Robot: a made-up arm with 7 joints. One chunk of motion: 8 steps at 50 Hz.
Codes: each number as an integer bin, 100 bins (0 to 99) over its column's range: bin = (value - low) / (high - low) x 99, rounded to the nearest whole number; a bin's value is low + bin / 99 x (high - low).
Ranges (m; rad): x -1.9..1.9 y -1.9..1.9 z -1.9..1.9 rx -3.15..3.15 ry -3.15..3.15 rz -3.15..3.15
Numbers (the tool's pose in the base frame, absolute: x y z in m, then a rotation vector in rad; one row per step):
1: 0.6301 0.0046 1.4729 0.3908 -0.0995 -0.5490
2: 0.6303 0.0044 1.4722 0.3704 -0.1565 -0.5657
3: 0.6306 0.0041 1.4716 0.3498 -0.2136 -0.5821
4: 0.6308 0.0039 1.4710 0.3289 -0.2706 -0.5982
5: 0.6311 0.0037 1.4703 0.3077 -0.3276 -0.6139
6: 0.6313 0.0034 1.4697 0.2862 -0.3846 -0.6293
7: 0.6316 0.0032 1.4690 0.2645 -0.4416 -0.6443
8: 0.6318 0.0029 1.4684 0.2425 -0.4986 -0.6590
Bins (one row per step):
1: 66 50 88 56 48 41
2: 66 50 88 55 47 41
3: 66 50 88 55 46 40
4: 66 50 88 55 45 40
5: 66 50 88 54 44 40
6: 66 50 88 54 43 40
7: 66 50 88 54 43 39
8: 66 50 88 53 42 39

